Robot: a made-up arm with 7 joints.
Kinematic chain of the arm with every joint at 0, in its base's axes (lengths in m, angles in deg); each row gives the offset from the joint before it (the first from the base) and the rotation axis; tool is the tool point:
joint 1: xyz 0 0.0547 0 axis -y
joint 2: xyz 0 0.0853 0 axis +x
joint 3: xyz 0 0 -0.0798 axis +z
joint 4: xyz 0 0 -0.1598 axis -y
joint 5: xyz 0 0 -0.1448 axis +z
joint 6: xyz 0 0 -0.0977 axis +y
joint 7: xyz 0 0 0 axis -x
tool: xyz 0 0 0
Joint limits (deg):
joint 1: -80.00..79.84
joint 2: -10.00..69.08
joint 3: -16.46..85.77
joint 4: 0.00..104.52
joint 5: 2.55..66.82
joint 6: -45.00..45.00
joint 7: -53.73..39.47
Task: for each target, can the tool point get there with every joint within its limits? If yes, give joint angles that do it. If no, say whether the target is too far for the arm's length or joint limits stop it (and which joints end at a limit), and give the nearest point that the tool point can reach.
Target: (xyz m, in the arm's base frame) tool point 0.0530 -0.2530 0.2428
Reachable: no: joint limits stop it (at a limit: joint 1, joint 2, joint 3, joint 4) | nearest point 0.2017 0.0434 0.1926 | short by 0.335 m
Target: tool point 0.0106 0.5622 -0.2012
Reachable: yes | joints -22.76 57.72 39.43 27.91 16.09 -34.96 3.32
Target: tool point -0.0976 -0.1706 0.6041
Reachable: no: too far | nearest point 0.2017 0.0434 0.1926 | short by 0.552 m
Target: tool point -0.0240 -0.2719 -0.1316
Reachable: no: joint limits stop it (at a limit: joint 2, joint 3, joint 4) | nearest point -0.0500 0.0434 -0.2743 | short by 0.347 m
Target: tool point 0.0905 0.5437 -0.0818
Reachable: yes | joints -32.75 62.85 54.15 57.95 16.28 -13.73 -36.44
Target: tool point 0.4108 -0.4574 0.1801
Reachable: no: too far | nearest point 0.3777 0.0187 0.1353 | short by 0.479 m
